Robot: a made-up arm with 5 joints. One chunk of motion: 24 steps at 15 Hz.
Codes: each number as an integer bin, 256 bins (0 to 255) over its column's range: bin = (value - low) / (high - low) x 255, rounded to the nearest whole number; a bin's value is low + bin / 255 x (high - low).
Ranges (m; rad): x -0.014..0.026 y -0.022..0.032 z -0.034..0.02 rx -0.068..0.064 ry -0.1..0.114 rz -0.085..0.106
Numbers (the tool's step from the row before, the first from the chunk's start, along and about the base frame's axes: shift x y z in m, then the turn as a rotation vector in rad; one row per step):
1: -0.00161 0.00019 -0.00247 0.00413 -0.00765 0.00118
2: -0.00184 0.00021 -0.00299 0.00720 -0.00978 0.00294
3: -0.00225 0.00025 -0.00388 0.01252 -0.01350 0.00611
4: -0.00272 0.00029 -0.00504 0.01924 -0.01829 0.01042
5: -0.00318 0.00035 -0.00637 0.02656 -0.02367 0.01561
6: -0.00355 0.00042 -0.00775 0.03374 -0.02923 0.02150
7: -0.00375 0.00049 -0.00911 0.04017 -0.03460 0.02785
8: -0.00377 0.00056 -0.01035 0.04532 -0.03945 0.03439
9: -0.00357 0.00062 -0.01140 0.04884 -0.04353 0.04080
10: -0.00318 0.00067 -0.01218 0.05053 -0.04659 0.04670
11: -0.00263 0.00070 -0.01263 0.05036 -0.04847 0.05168
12: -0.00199 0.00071 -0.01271 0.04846 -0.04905 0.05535
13: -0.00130 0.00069 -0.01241 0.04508 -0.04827 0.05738
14: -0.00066 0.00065 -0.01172 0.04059 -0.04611 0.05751
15: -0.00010 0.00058 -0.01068 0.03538 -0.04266 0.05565
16: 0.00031 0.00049 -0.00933 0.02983 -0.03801 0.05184
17: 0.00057 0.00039 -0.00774 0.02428 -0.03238 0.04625
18: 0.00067 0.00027 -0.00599 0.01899 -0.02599 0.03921
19: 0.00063 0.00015 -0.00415 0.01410 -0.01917 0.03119
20: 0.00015 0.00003 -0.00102 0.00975 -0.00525 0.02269
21: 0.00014 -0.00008 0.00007 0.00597 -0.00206 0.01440
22: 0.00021 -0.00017 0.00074 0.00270 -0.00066 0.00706
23: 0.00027 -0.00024 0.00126 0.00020 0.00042 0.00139
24: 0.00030 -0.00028 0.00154 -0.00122 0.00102 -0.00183
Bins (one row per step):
1: 79 105 149 139 110 115
2: 78 105 146 145 108 117
3: 75 105 142 156 103 122
4: 72 105 137 169 97 127
5: 69 106 130 183 91 134
6: 67 106 124 197 84 142
7: 65 106 118 209 78 151
8: 65 107 112 219 72 159
9: 66 107 107 226 67 168
10: 69 107 103 229 64 176
11: 72 107 101 229 61 182
12: 77 107 101 225 61 187
13: 81 107 102 218 62 190
14: 85 107 105 210 64 190
15: 89 107 110 200 68 188
16: 91 106 116 189 74 183
17: 93 106 124 178 81 175
18: 94 105 132 168 88 166
19: 93 105 141 159 96 155
20: 90 104 156 150 113 144
21: 90 104 161 143 117 133
22: 91 103 164 137 118 123
23: 91 103 167 132 120 115
24: 91 103 168 129 120 111

